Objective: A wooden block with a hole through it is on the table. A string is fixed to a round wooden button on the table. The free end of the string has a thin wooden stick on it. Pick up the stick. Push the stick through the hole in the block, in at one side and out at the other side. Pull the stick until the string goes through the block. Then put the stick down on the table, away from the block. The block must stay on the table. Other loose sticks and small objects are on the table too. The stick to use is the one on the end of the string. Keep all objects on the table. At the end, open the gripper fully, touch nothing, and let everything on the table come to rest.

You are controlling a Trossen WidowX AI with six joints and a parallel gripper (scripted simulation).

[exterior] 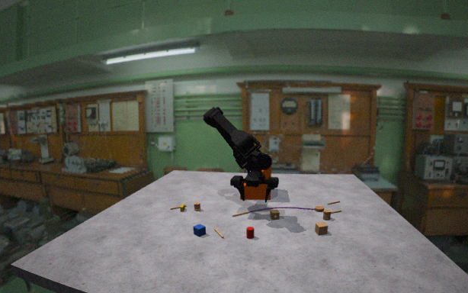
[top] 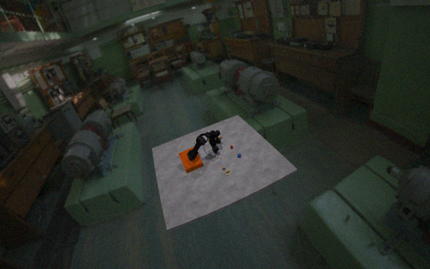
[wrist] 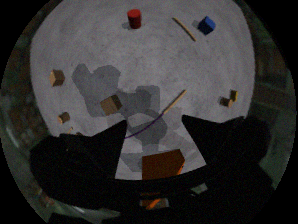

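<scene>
Right now my gripper tip is 1 cm past the thin wooden stick, 4 cm to the left of it and 6 cm above it. Round my gripper tip: blue cube 18 cm ahead, 20 cm to the right, 4 cm below; red cylinder 19 cm ahead, 3 cm to the right, 4 cm below; round wooden button 2 cm behind, 29 cm to the left, 5 cm below.
</scene>
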